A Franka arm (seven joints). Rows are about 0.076 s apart.
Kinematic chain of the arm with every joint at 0, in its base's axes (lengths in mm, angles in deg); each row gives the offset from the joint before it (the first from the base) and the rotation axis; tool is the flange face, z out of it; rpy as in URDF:
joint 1: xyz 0 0 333 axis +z
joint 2: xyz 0 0 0 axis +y
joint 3: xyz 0 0 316 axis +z
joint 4: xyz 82.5 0 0 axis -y
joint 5: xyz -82.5 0 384 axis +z
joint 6: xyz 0 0 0 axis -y
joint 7: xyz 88 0 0 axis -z
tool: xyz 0 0 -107 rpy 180 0 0
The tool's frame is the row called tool.
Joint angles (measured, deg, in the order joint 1, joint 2, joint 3, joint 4, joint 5, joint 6, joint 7), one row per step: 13.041 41.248 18.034 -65.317 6.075 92.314 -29.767; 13.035 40.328 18.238 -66.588 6.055 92.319 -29.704; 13.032 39.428 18.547 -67.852 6.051 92.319 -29.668; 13.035 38.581 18.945 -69.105 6.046 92.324 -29.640; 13.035 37.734 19.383 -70.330 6.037 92.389 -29.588; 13.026 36.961 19.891 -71.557 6.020 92.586 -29.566; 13.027 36.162 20.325 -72.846 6.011 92.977 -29.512; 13.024 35.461 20.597 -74.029 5.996 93.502 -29.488
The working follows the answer.
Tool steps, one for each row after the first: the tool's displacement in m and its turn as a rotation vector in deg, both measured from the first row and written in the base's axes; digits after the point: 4 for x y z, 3 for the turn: -0.0053 0.0017 0.0017 -0.263 0.239 0.352; -0.0112 0.0042 0.0034 -0.451 0.510 0.810; -0.0176 0.0075 0.0047 -0.600 0.823 1.350; -0.0239 0.0110 0.0062 -0.714 1.061 1.878; -0.0304 0.0151 0.0071 -0.757 1.254 2.449; -0.0364 0.0187 0.0078 -0.803 1.303 2.897; -0.0411 0.0210 0.0079 -0.858 1.213 3.180
Tool pose at each row, in the base's axes (x y z in m, rotation vector in deg; rounded; the steps above come from the unrounded poses): 0.6422 0.3258 0.3802 -141.509 -76.777 17.669; 0.6369 0.3276 0.3819 -141.399 -77.174 18.233; 0.6310 0.3301 0.3836 -141.146 -77.680 18.803; 0.6247 0.3334 0.3848 -140.788 -78.265 19.415; 0.6183 0.3369 0.3864 -140.441 -78.858 19.907; 0.6119 0.3409 0.3873 -140.029 -79.509 20.302; 0.6058 0.3445 0.3880 -139.762 -80.064 20.499; 0.6011 0.3469 0.3881 -139.673 -80.468 20.498

